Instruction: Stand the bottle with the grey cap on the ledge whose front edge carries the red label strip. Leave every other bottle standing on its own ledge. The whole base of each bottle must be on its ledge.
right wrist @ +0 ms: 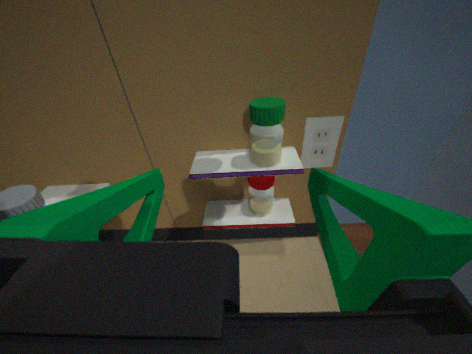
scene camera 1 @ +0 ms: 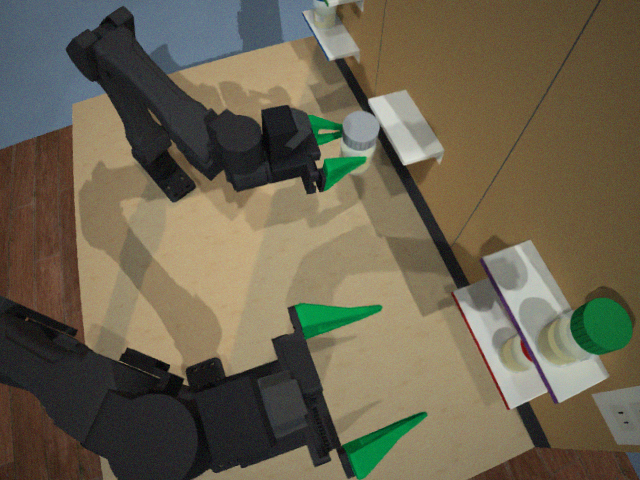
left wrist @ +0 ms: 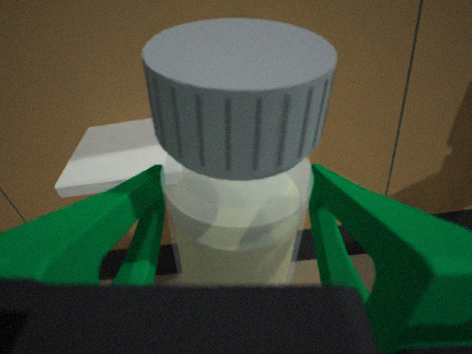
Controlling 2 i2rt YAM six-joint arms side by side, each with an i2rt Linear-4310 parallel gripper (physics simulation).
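Pixels of known places: left gripper, fingertip midpoint: point(scene camera 1: 359, 144) point(left wrist: 236, 178); right gripper, fingertip midpoint: point(right wrist: 235, 176) point(scene camera 1: 402, 359); left arm's base, origin of the base link: point(scene camera 1: 164, 170).
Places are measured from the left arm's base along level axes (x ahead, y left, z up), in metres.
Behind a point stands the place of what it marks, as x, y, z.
The grey-capped bottle point(scene camera 1: 360, 131) {0.209, -0.440, 0.332} point(left wrist: 239, 130) {0.193, -0.422, 0.323} point(right wrist: 21, 200) {0.204, -0.447, 0.331} is upright between the fingers of my left gripper point(scene camera 1: 353, 144) {0.223, -0.429, 0.282} point(left wrist: 236, 178) {0.223, -0.429, 0.282}, which is shut on it, in front of a white ledge. The red-label ledge point(scene camera 1: 475, 315) {0.193, -0.735, 0.160} point(right wrist: 225, 215) {0.204, -0.739, 0.160} is the lower one at the right of scene camera 1. A red-capped bottle point(scene camera 1: 515, 353) {0.165, -0.808, 0.219} point(right wrist: 261, 194) {0.166, -0.810, 0.226} stands on it. The purple-label ledge point(scene camera 1: 509, 268) {0.212, -0.718, 0.300} point(right wrist: 225, 162) {0.202, -0.753, 0.300} is above it and carries a green-capped bottle point(scene camera 1: 573, 335) {0.150, -0.809, 0.382} point(right wrist: 267, 132) {0.151, -0.811, 0.366}. My right gripper point(scene camera 1: 404, 361) {-0.007, -0.697, 0.426} point(right wrist: 235, 176) {-0.007, -0.697, 0.426} is open and empty, pointing toward these two ledges.
A bare white ledge point(scene camera 1: 408, 129) {0.346, -0.437, 0.230} point(left wrist: 110, 155) {0.361, -0.378, 0.230} is on the brown wall beside the grey-capped bottle. A blue-label ledge point(scene camera 1: 338, 43) {0.488, -0.109, 0.160} at the top of scene camera 1 carries another bottle point(scene camera 1: 325, 16) {0.501, -0.051, 0.199}, partly under a further ledge. A wall socket point(scene camera 1: 622, 413) {0.174, -0.940, 0.285} point(right wrist: 323, 142) {0.170, -0.951, 0.304} is beside the purple-label ledge.
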